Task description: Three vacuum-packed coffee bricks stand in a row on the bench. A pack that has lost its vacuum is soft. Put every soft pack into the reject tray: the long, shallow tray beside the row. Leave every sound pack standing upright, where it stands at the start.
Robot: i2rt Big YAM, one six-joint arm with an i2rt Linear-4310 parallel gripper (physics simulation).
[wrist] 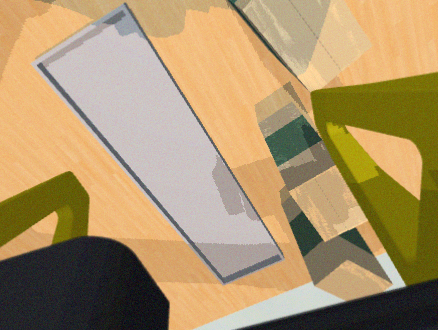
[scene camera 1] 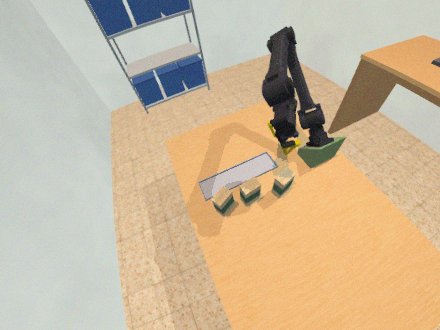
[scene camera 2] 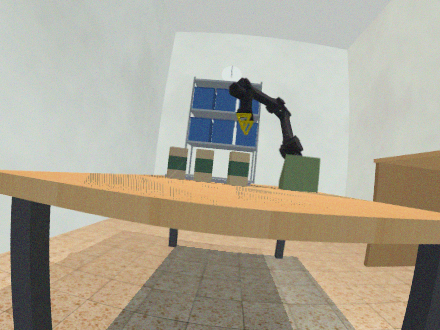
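Pixels of known places: gripper, fingertip midpoint: (wrist: 192, 147) (scene camera 1: 280, 145) (scene camera 2: 244, 132); arm's base, origin of the base link: (scene camera 1: 319, 143) (scene camera 2: 296, 168).
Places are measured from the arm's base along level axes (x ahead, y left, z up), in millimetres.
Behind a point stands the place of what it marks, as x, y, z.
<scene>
Three tan coffee packs with green bands stand upright in a row: the left pack (scene camera 1: 223, 201) @(549, 124, 37) (scene camera 2: 177, 162) @(539, 120, -29) (wrist: 352, 283) @(543, 96, 39), the middle pack (scene camera 1: 250, 191) @(433, 123, 37) (scene camera 2: 204, 166) @(415, 120, -35) (wrist: 326, 201) @(416, 94, 38) and the right pack (scene camera 1: 283, 182) @(292, 138, 38) (scene camera 2: 239, 167) @(263, 137, -25) (wrist: 311, 42) @(278, 112, 38). None is visibly soft; I cannot tell their firmness by sight. The long, shallow reject tray (scene camera 1: 245, 172) @(386, -47, -99) (wrist: 135, 115) @(319, -62, -99) lies alongside the row and is empty. My gripper (scene camera 1: 281, 142) @(263, 32, 143) (scene camera 2: 245, 125) @(263, 32, 143) (wrist: 192, 147) @(263, 32, 143) is open and empty, high above the bench. In the wrist view its right finger partly overlaps the row.
A green block (scene camera 1: 320, 153) @(46, 60, 14) (scene camera 2: 302, 174) @(-18, 56, -26) stands at the arm's base on the bench (scene camera 1: 310, 240) @(262, 368, -102) (scene camera 2: 200, 215) @(255, 823, -117). A shelf unit (scene camera 1: 165, 59) (scene camera 2: 212, 114) with blue bins stands beyond the bench. A wooden desk (scene camera 1: 400, 57) (scene camera 2: 395, 210) is at the right.
</scene>
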